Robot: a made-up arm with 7 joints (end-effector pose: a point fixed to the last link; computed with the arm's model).
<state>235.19 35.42 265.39 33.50 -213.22 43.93 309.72</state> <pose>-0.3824 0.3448 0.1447 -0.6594 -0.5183 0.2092 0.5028</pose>
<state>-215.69 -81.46 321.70 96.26 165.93 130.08 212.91</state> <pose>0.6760 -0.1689 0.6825 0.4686 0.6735 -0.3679 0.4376</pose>
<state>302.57 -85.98 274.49 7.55 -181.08 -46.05 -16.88</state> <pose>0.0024 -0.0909 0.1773 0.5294 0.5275 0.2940 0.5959</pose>
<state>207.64 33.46 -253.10 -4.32 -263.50 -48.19 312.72</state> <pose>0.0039 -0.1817 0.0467 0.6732 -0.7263 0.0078 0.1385</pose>
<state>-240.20 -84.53 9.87 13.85 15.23 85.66 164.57</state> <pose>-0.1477 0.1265 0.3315 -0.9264 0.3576 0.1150 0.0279</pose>
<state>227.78 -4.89 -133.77 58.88 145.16 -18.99 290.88</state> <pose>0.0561 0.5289 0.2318 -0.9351 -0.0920 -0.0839 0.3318</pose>
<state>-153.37 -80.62 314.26 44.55 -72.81 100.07 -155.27</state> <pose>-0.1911 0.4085 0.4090 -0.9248 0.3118 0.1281 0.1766</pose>
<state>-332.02 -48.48 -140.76 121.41 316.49 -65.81 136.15</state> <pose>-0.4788 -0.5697 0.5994 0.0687 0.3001 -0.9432 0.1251</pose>
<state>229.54 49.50 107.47 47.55 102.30 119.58 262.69</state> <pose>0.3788 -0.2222 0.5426 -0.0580 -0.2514 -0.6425 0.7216</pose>
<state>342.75 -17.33 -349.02 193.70 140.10 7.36 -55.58</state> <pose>-0.3763 0.0347 1.0799 0.1706 -0.2697 -0.7390 0.5933</pose>
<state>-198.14 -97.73 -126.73 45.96 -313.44 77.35 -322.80</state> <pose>0.1087 0.4428 -0.0479 -0.2575 0.1348 0.9452 0.1491</pose>
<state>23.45 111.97 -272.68 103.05 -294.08 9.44 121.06</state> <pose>0.2744 0.7982 -0.1660 -0.0916 -0.6877 -0.6752 0.2507</pose>
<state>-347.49 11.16 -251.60 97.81 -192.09 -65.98 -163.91</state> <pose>-0.1390 0.4411 0.5660 -0.5921 -0.7469 -0.1256 0.2752</pose>
